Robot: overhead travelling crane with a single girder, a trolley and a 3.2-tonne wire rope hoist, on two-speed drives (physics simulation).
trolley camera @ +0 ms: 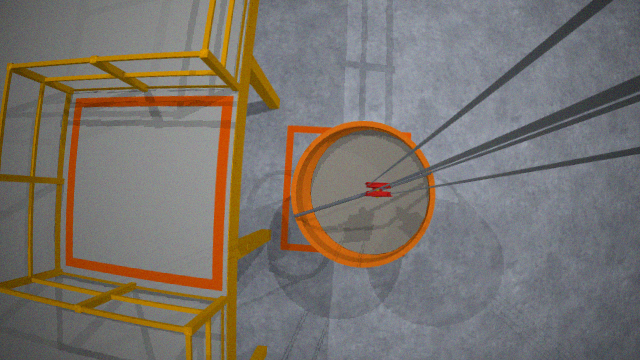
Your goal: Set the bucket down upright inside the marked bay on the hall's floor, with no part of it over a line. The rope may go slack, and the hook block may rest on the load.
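Note:
The orange bucket [303,185] hangs upright in the middle of the trolley camera view, seen from above into its round, grey-beige inside. Its shadows lie apart from it on the floor, so it is above the floor. The marked bay [288,160] is an orange outline on the floor, partly hidden under the bucket. Its left line and top right corner show; its right line and lower right corner are hidden. In this view the bucket reaches past the bay to the right and at top and bottom. The red hook block [378,189] shows over the bucket, holding it by its thin grey bail.
A platform with yellow railings [235,190] stands at the left, with a larger orange rectangle [222,190] marked on it. Yellow braces [264,85] [255,241] stick out from its edge towards the bay. Dark ropes [505,140] run from the hook block to the upper right.

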